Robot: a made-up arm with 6 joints.
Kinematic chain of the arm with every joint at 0, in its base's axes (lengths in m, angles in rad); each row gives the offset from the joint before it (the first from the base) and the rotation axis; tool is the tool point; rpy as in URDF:
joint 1: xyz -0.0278 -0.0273 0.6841 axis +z
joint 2: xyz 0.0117 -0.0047 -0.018 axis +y
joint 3: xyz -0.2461 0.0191 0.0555 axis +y
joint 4: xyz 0.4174 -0.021 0.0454 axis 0.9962 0 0.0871
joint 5: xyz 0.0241 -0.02 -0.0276 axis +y
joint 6: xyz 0.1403 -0.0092 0.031 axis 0.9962 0 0.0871
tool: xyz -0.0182 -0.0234 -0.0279 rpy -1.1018 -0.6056 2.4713
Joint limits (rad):
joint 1: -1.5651..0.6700
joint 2: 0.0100..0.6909
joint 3: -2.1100..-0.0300
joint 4: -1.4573..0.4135
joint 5: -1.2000..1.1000
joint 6: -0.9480..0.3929
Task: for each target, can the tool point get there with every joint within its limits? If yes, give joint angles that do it. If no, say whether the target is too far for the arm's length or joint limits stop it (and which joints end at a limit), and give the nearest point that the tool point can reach.
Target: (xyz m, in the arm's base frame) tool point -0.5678 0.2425 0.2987
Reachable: no: joint limits stop it (at a limit: joint 1, joint 2, joint 3, joint 5, joint 6) | nearest point -0.1372 -0.2374 0.5193 | short by 0.681 m
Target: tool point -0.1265 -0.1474 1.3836
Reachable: yes | joints 0.4164 0.4414 -1.8727 0.0225 0.0797 -0.6834
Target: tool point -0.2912 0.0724 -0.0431
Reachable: no: joint limits stop it (at a limit: joint 1, joint 2, joint 3, joint 5) | nearest point -0.0821 -0.2243 0.4868 | short by 0.642 m
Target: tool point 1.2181 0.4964 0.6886
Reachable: no: too far | nearest point 0.3653 0.1380 0.7980 | short by 0.931 m
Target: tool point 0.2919 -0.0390 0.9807
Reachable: yes | joints 0.1974 0.4490 -0.5352 0.0860 -0.8516 -0.4834
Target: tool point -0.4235 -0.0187 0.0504
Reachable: no: joint limits stop it (at a limit: joint 1, joint 2, joint 3, joint 5) | nearest point -0.1132 -0.2341 0.4984 | short by 0.586 m
